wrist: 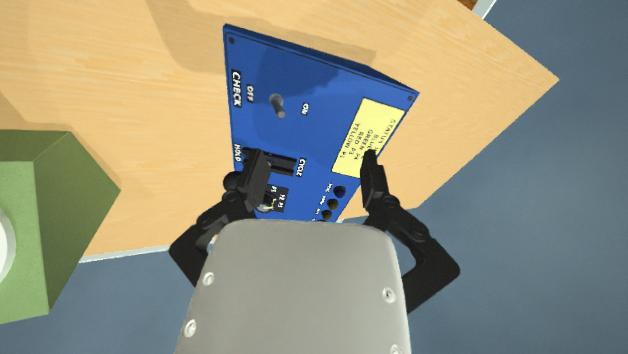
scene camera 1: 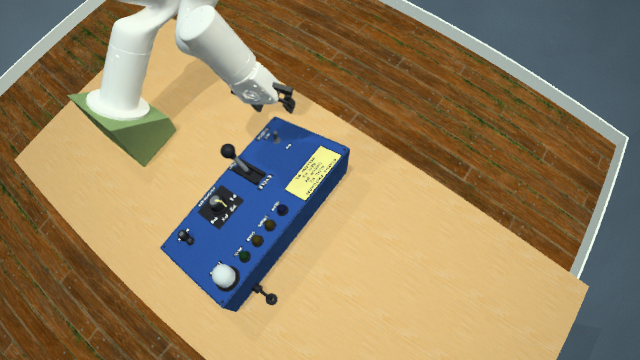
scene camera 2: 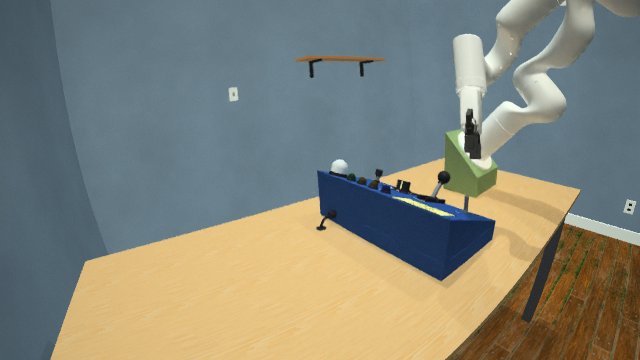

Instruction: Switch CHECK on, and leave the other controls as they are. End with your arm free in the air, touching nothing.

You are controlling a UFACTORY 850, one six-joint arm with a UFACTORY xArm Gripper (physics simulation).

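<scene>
The blue control panel (scene camera 1: 200, 257) (scene camera 2: 390, 227) (wrist: 320, 135) lies sloped on the table. CHECK is a small grey toggle lever (scene camera 1: 275, 136) (scene camera 2: 466, 204) (wrist: 278, 106) near the panel's end, between the OFF label (wrist: 250, 93) and the ON label (wrist: 305, 109). In the wrist view its tip points down the image and slightly toward ON; I cannot tell for sure which position it is in. My gripper (scene camera 1: 274, 107) (scene camera 2: 472, 152) (wrist: 313, 159) is open and empty. It hangs in the air above that end of the panel, apart from the lever.
A black-knobbed lever (scene camera 1: 235, 157) (scene camera 2: 441, 184) stands beside CHECK in the HOLD/CYCLE slot. Further along are a rotary knob (scene camera 1: 217, 202), a small black toggle (scene camera 1: 185, 236), a white dome (scene camera 1: 224, 275) (scene camera 2: 339, 167) and several lamps. A black crank (scene camera 1: 270, 298) (scene camera 2: 321, 228) sticks out from the panel's side.
</scene>
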